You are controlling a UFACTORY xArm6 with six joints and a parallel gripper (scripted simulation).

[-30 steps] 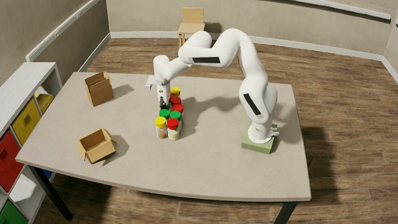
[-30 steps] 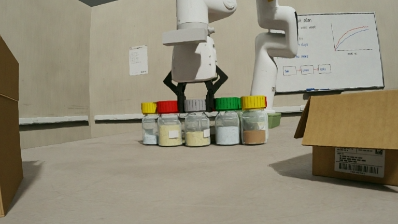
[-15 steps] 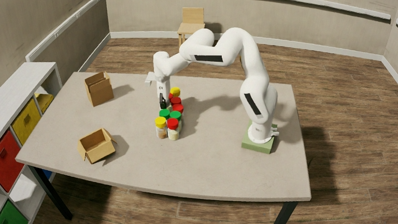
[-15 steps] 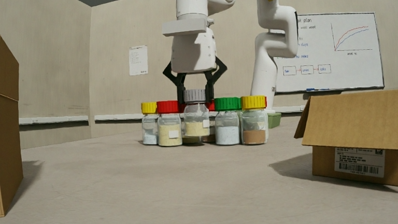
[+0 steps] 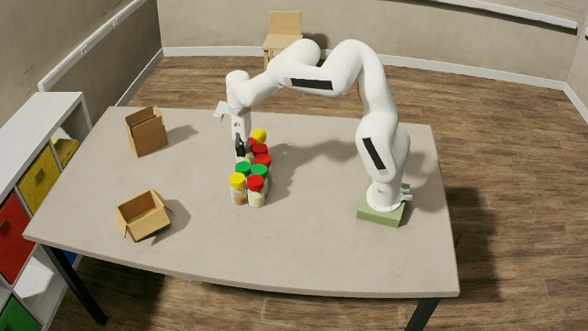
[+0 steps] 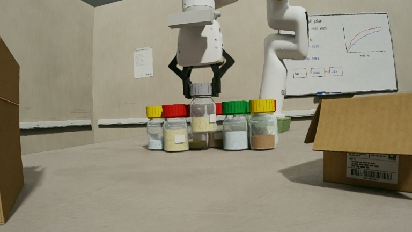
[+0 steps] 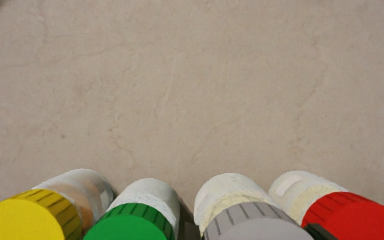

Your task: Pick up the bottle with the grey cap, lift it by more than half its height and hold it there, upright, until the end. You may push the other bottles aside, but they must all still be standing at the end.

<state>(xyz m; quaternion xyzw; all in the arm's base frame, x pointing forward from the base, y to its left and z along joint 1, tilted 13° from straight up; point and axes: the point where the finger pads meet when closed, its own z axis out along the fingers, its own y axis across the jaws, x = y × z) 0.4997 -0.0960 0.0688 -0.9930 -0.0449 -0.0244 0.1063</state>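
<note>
Now: hand 90 mm above the red-capped bottle, 50 mm past it and 40 mm to the left of it. From my hand the other things lie so: grey-capped bottle 40 mm below.
</note>
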